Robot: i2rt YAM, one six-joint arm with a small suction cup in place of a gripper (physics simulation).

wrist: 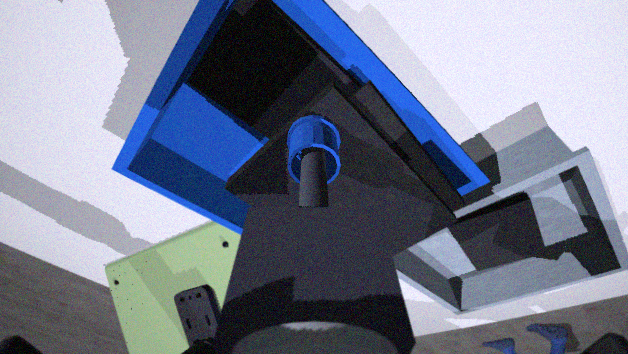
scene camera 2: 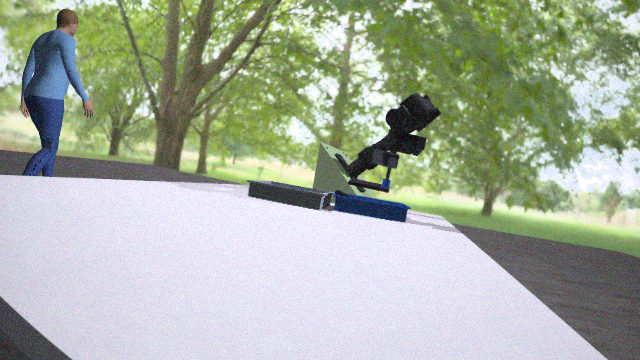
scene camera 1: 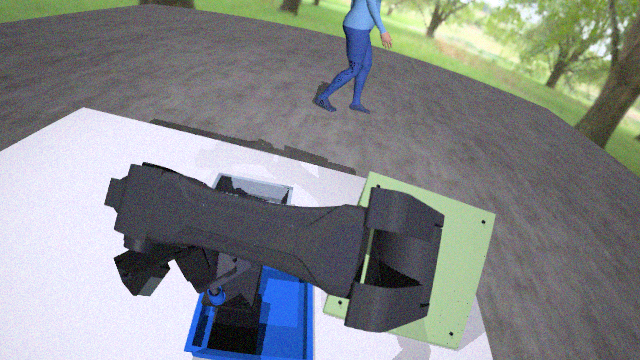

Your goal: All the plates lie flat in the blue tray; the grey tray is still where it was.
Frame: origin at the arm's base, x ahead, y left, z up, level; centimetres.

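Where they show: hand at its tool point: point(wrist: 313, 131) point(scene camera 2: 384, 190) point(scene camera 1: 219, 300); arm's base at its link origin: point(scene camera 2: 349, 173).
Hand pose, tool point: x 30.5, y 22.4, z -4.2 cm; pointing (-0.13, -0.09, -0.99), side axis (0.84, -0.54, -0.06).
Things, the pixels of their top centre, and the offset from my tool point. Level surfaces: height alone.
- dark square plate at its top centre: point(wrist: 348, 216) point(scene camera 1: 235, 272) point(scene camera 2: 370, 181) dx -0.7, dy -5.4, dz +2.3 cm
- blue tray at its top centre: point(wrist: 293, 175) point(scene camera 1: 256, 299) point(scene camera 2: 371, 199) dx -5.6, dy -5.1, dz -3.7 cm
- dark plate at its top centre: point(wrist: 378, 194) dx +0.1, dy -9.4, dz -2.4 cm
- grey tray at its top centre: point(wrist: 501, 261) point(scene camera 1: 246, 207) point(scene camera 2: 293, 186) dx +7.4, dy -28.6, dz -3.7 cm
- white table at its surface level: dz -8.8 cm
My suction cup point(scene camera 1: 216, 296) point(scene camera 2: 385, 185) point(wrist: 314, 145) is blue and has a dark square plate point(scene camera 1: 242, 287) point(scene camera 2: 369, 185) point(wrist: 380, 160) on it. The held plate is roughly level above the blue tray point(scene camera 1: 309, 325) point(scene camera 2: 372, 207) point(wrist: 132, 142), apart from it in scene camera 2. In the wrist view another dark plate point(wrist: 392, 120) shows inside the blue tray, partly covered by the held one. The grey tray point(scene camera 1: 260, 188) point(scene camera 2: 285, 194) point(wrist: 530, 275) stands beside the blue tray. A dark flat shape, seemingly a plate point(wrist: 510, 215), lies in it, partly in shadow.
The arm's green base board point(scene camera 1: 457, 280) point(scene camera 2: 325, 172) point(wrist: 145, 285) is beside the blue tray. The arm hides part of both trays in scene camera 1. A person point(scene camera 1: 357, 50) point(scene camera 2: 50, 75) is on the ground beyond the white table point(scene camera 1: 65, 225) point(scene camera 2: 250, 280).
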